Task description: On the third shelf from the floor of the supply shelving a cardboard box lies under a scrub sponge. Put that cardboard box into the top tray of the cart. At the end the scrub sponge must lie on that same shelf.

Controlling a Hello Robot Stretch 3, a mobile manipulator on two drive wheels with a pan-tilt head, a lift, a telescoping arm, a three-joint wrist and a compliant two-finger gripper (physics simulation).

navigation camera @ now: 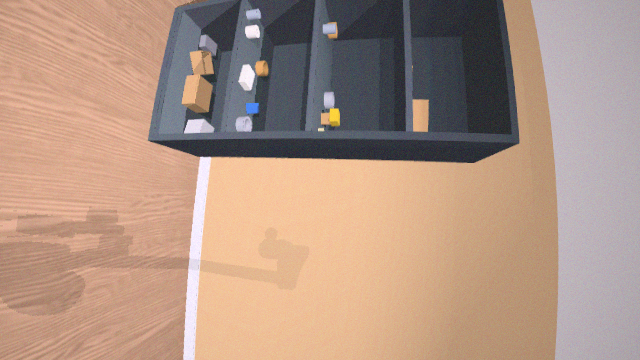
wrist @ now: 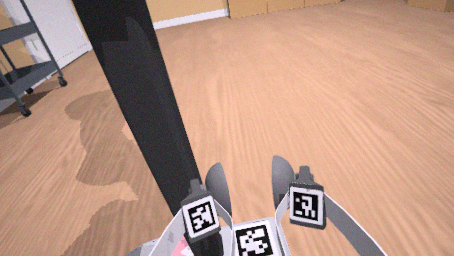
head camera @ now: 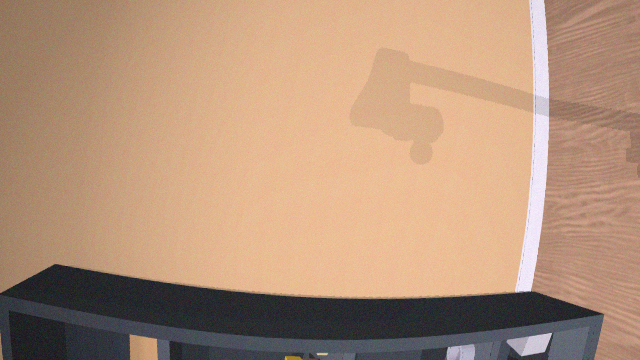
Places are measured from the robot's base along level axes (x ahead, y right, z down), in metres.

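Where they show: gripper, fingertip midpoint: (wrist: 249, 178).
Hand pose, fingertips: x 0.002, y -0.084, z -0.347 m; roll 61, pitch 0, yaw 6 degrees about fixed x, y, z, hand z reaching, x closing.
After its pixels a point has its place.
The dark supply shelving (head camera: 300, 320) {x 0.319, y 1.246, z -1.071 m} (navigation camera: 325, 150) {x 0.316, y 1.310, z -1.020 m} shows sideways at the bottom of the head view and the top of the navigation view. On its third shelf a yellow scrub sponge (head camera: 293, 358) {x 0.470, y 1.333, z -1.065 m} (navigation camera: 334, 117) {x 0.490, y 1.264, z -1.069 m} lies on a small brown cardboard box (navigation camera: 325, 118) {x 0.487, y 1.269, z -1.018 m}, near the side panel. Part of the grey cart (wrist: 20, 33) {x -1.117, y -1.466, z -0.421 m} shows at the left of the wrist view; its top tray is not visible there. My gripper (wrist: 249, 178) {x 0.002, y -0.084, z -0.348 m} is open and empty over the floor, away from the shelving.
A pale can (navigation camera: 328, 99) {x 0.622, y 1.327, z -1.019 m} stands beside the cardboard box on that shelf. Lower shelves hold a blue block (navigation camera: 252, 108) {x 0.558, y 1.268, z -0.574 m}, a white box (navigation camera: 246, 77) {x 0.702, y 1.161, z -0.574 m} and a larger carton (navigation camera: 197, 93) {x 0.673, y 1.248, z -0.177 m}. Cardboard boxes (wrist: 285, 5) {x 0.971, y -2.854, z -0.052 m} stand along the far wall. A black post (wrist: 135, 90) crosses the wrist view.
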